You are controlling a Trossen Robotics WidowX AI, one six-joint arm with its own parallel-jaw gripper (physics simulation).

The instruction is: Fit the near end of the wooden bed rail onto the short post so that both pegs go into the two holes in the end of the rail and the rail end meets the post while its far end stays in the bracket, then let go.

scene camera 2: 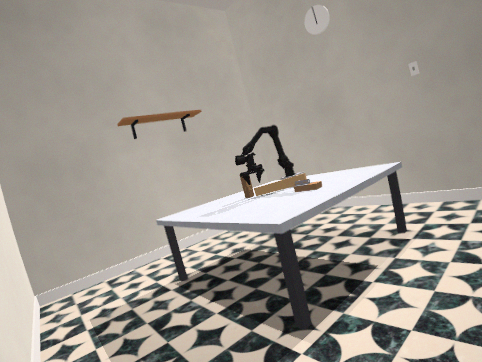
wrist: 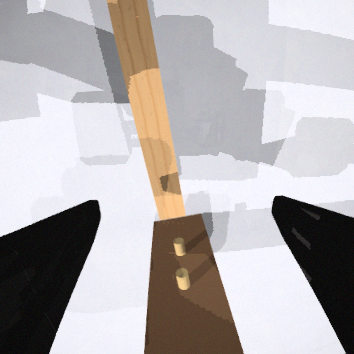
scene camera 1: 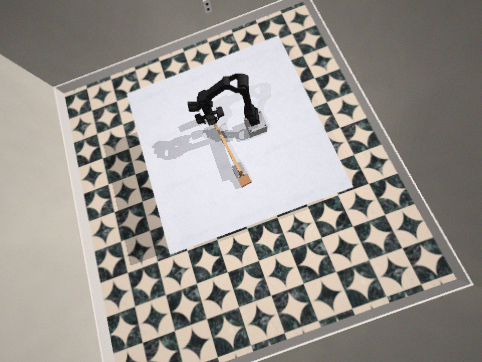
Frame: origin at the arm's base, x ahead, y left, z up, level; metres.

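Seen in the pictures: gripper, between the fingertips: (scene camera 2: 254,184) (wrist: 187,206); arm's base, origin of its link: (scene camera 2: 290,175) (scene camera 1: 254,120).
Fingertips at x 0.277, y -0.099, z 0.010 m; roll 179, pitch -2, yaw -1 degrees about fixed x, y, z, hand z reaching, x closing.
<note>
Offsets run from my fingertips to a thing's middle. "*": to the spot under its first point. Level surfaces: height alone.
The wooden bed rail {dx -0.039, dy +0.194, dz -0.038 m} (scene camera 1: 228,145) (scene camera 2: 275,186) (wrist: 152,115) lies lengthwise, its far end at the bracket {* dx -0.065, dy +0.414, dz -0.021 m} (scene camera 1: 240,173) (scene camera 2: 301,182). The short brown post {* dx +0.019, dy -0.063, dz -0.030 m} (scene camera 2: 248,189) (wrist: 185,325) stands upright beyond its near end. In the second scene view a small gap shows between them. Two pale pegs (wrist: 179,246) (wrist: 183,279) stick out of the post's face, uncovered, in the wrist view. My gripper (scene camera 1: 210,118) (scene camera 2: 253,179) (wrist: 187,206) is open and empty, its fingers wide apart either side of the post near its top. The rail's end holes are hidden, and the arm hides the post in the first scene view.
An orange-brown block {dx -0.069, dy +0.411, dz -0.072 m} (scene camera 1: 244,180) (scene camera 2: 311,187) sits at the bracket end of the rail. The arm's base (scene camera 1: 257,128) stands on the white table {dz -0.090 m} (scene camera 1: 300,170) (scene camera 2: 200,216), to one side of the rail. A wall shelf (scene camera 2: 160,117) hangs well behind the table.
</note>
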